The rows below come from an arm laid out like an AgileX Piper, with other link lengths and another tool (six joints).
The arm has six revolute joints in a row. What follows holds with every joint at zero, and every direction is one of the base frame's. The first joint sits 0.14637 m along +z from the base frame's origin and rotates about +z. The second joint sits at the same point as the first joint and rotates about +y. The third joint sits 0.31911 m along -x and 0.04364 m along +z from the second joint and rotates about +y. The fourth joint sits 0.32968 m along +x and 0.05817 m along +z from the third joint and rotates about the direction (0.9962, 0, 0.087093). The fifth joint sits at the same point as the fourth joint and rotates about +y. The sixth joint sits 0.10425 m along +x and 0.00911 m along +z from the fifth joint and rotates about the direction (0.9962, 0, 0.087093). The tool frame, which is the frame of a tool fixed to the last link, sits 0.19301 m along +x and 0.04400 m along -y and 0.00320 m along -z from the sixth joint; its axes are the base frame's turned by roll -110.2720, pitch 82.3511 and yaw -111.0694 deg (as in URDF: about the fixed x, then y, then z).
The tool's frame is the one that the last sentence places.
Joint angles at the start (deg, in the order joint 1, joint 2, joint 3, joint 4, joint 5, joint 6):
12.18 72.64 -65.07 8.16 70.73 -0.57
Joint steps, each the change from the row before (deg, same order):
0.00 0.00 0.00 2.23 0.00 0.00
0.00 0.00 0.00 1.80 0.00 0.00
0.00 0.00 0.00 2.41 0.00 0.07
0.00 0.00 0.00 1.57 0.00 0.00
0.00 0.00 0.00 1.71 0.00 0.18
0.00 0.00 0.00 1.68 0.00 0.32
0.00 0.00 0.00 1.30 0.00 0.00
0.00 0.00 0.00 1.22 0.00 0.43
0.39 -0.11 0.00 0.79 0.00 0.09
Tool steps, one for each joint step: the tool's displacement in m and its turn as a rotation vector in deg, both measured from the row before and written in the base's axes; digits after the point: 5 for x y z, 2 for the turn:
-0.00238 0.01103 0.00010 2.18 0.47 -0.10
-0.00190 0.00890 0.00040 1.76 0.38 -0.08
-0.00258 0.01190 0.00097 2.37 0.53 -0.17
-0.00162 0.00772 0.00091 1.53 0.33 -0.07
-0.00190 0.00842 0.00122 1.71 0.42 -0.24
-0.00196 0.00828 0.00144 1.71 0.47 -0.37
-0.00130 0.00631 0.00131 1.27 0.27 -0.06
-0.00155 0.00601 0.00133 1.28 0.43 -0.44
-0.00192 0.00601 0.00161 0.81 0.10 0.28

